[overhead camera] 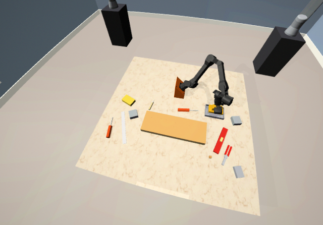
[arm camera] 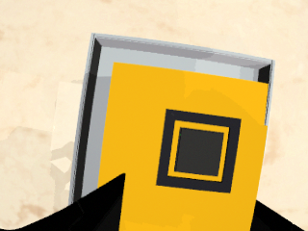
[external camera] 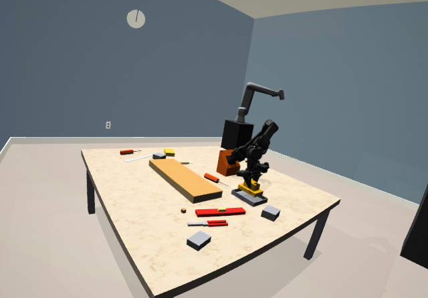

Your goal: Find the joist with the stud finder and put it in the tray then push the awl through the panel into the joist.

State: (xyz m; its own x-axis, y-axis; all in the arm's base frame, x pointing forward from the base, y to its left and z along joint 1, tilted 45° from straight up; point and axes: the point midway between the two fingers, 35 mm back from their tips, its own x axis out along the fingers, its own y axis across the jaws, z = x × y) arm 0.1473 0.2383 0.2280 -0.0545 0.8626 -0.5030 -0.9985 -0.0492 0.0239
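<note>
Now: gripper tip 1 cm to the left of the grey tray and 5 cm above it. Round my gripper tip: square light (2 cm to the left, 3 cm above); yellow stud finder (1 cm to the left, 2 cm above); red level (25 cm ahead, 5 cm to the left, 5 cm below).
</note>
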